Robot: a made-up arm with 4 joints.
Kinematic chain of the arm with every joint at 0, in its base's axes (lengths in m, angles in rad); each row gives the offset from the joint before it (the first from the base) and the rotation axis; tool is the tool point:
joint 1: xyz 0 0 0.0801 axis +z
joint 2: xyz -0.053 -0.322 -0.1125 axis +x
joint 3: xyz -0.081 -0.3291 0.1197 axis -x
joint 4: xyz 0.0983 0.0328 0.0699 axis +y
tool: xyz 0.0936 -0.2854 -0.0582
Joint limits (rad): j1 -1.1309..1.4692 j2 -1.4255..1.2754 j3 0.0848..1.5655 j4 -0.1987..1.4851
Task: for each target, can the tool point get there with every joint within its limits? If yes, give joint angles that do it. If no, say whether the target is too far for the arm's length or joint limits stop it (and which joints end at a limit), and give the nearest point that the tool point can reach.
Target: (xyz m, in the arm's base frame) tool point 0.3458 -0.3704 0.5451
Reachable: yes | joints 0.8795 -0.8925 0.5544 1.2828
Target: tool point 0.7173 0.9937 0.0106
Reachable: no: too far | nearest point 0.7973 -0.0134 0.0375 | short by 1.011 m
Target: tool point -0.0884 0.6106 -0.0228
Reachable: no: joint limits stop it (at a limit: joint 1, joint 2, joint 3, joint 4) | nearest point 0.0036 0.0675 0.3175 | short by 0.647 m
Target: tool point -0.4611 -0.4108 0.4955
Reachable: yes | joints -0.8395 -0.7354 0.4302 0.7057
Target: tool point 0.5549 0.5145 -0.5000
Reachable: no: joint limits stop it (at a limit: joint 1, joint 2, joint 3, joint 4) | nearest point 0.6586 0.0008 -0.5353 | short by 0.525 m
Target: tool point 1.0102 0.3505 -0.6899
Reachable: no: too far | nearest point 0.7493 -0.0085 -0.4633 | short by 0.498 m
